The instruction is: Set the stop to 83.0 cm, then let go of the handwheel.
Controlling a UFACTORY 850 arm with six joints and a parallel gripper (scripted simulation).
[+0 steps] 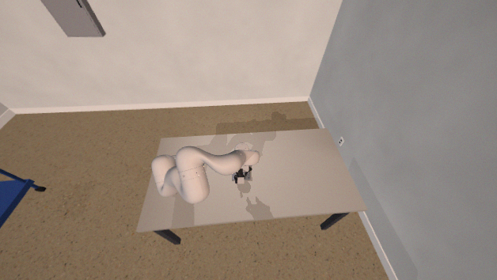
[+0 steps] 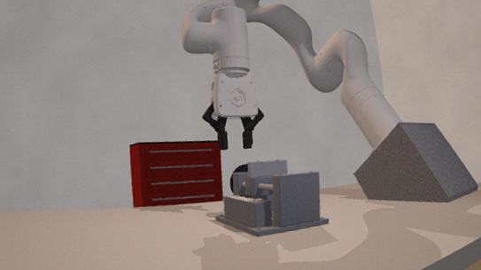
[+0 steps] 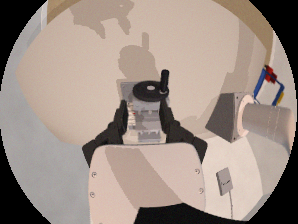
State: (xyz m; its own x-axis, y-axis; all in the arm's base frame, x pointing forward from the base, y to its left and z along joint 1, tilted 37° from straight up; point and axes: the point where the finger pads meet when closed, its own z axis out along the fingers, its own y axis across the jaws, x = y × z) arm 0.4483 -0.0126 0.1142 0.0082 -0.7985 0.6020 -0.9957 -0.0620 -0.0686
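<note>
The handwheel lies 8 cm below my hand and 4 cm behind it.
</note>
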